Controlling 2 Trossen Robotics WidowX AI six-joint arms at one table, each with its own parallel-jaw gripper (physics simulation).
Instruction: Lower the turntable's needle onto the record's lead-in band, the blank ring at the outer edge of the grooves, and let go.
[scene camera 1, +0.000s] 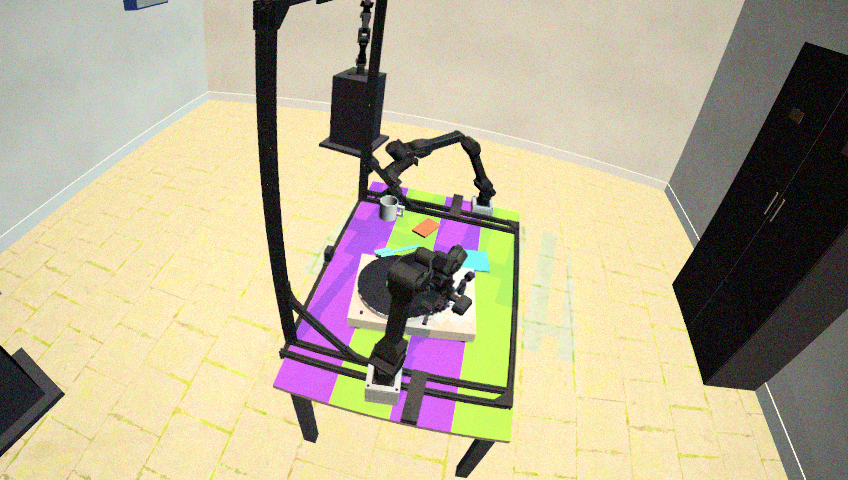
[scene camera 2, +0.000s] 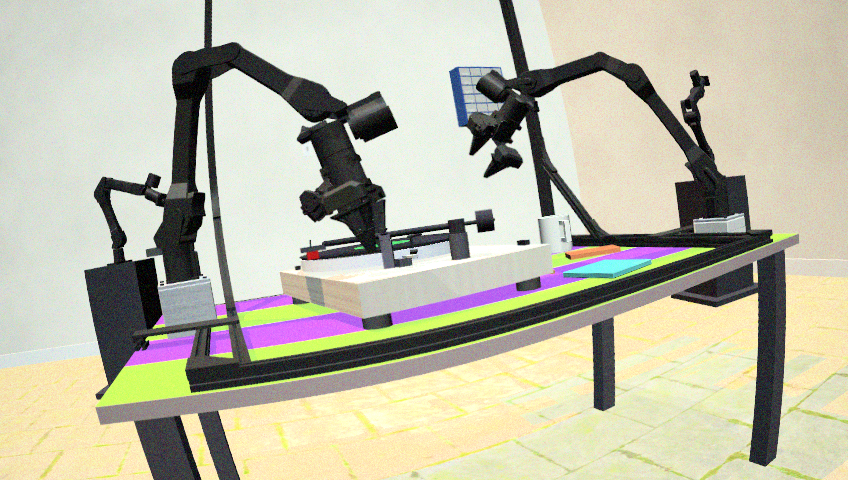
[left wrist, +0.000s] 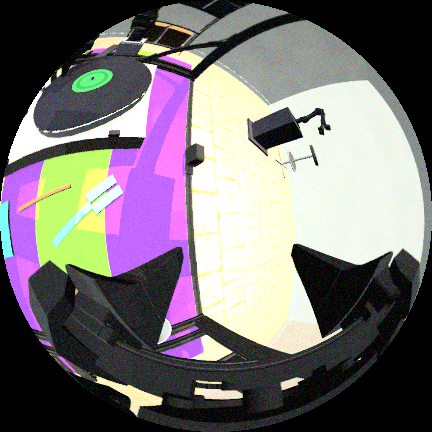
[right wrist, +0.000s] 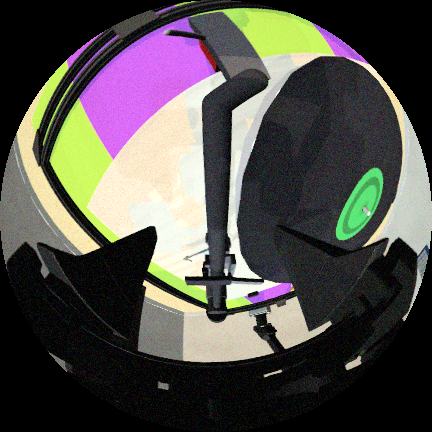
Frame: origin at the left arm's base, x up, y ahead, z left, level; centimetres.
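Seen in the pictures: left gripper, between the fingertips: (scene camera 1: 368, 189) (scene camera 2: 477, 166) (left wrist: 239, 252); right gripper, between the fingertips: (scene camera 2: 378, 250); left arm's base, origin of its link: (scene camera 1: 483, 202) (scene camera 2: 718, 216) (right wrist: 260, 314); right arm's base, origin of its link: (scene camera 1: 383, 376) (scene camera 2: 182, 280).
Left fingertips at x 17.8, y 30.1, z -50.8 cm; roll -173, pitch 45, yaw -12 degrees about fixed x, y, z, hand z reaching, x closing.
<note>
Pixels of each thing's middle, then the offset from my left fingertips to it. "*": a spot on its surface instead.
- turntable, middle of its body: (right wrist: 321, 207) (scene camera 2: 391, 261) (scene camera 1: 415, 293) dy +35.7, dx -16.1, dz +23.0 cm
- black record, middle of its body: (right wrist: 363, 207) (scene camera 2: 381, 245) (left wrist: 91, 78) (scene camera 1: 401, 284) dy +34.8, dx -13.4, dz +17.8 cm
- green label, a spot on its surface: (right wrist: 360, 200) * dy +36.5, dx -13.4, dz +18.9 cm
- dark tonearm, middle of its body: (right wrist: 217, 273) (scene camera 2: 394, 235) (scene camera 1: 448, 297) dy +39.8, dx -11.5, dz +34.0 cm
- red part, a spot on its surface: (right wrist: 209, 56) (scene camera 2: 314, 253) * dy +50.4, dx -12.5, dz +27.5 cm
- mug, middle of its body: (scene camera 2: 557, 232) (scene camera 1: 391, 208) dy -14.5, dx -17.9, dz +9.1 cm
- orange block, middle of its body: (scene camera 2: 592, 252) (scene camera 1: 426, 227) dy -10.1, dx -22.1, dz +25.4 cm
- cyan book, middle of its body: (scene camera 2: 608, 268) (scene camera 1: 474, 260) dy +7.1, dx -22.1, dz +46.1 cm
The turntable (scene camera 1: 410, 333) (scene camera 2: 452, 268) (right wrist: 150, 165) carries a black record (scene camera 1: 374, 285) (left wrist: 55, 107) (right wrist: 320, 150) with a green label (left wrist: 92, 80) (right wrist: 360, 200). The dark tonearm (scene camera 2: 410, 227) (right wrist: 217, 175) lies beside the record in the right wrist view; its grey headshell (right wrist: 230, 45), with a red part (scene camera 2: 312, 255) (right wrist: 209, 56), is off the record's edge. The needle tip is too small to make out. My right gripper (scene camera 2: 374, 237) (right wrist: 215, 232) is open and low over the tonearm, which shows between its fingers. My left gripper (scene camera 2: 479, 164) (left wrist: 239, 252) is open and empty, raised away from the turntable.
A mug (scene camera 1: 388, 208) (scene camera 2: 553, 233), an orange block (scene camera 1: 426, 227) (scene camera 2: 592, 251), a cyan book (scene camera 1: 477, 261) (scene camera 2: 606, 268) and light-blue strips (scene camera 1: 396, 250) (left wrist: 105, 192) lie beyond the turntable in scene camera 1. A black frame (scene camera 1: 267, 178) edges the table.
</note>
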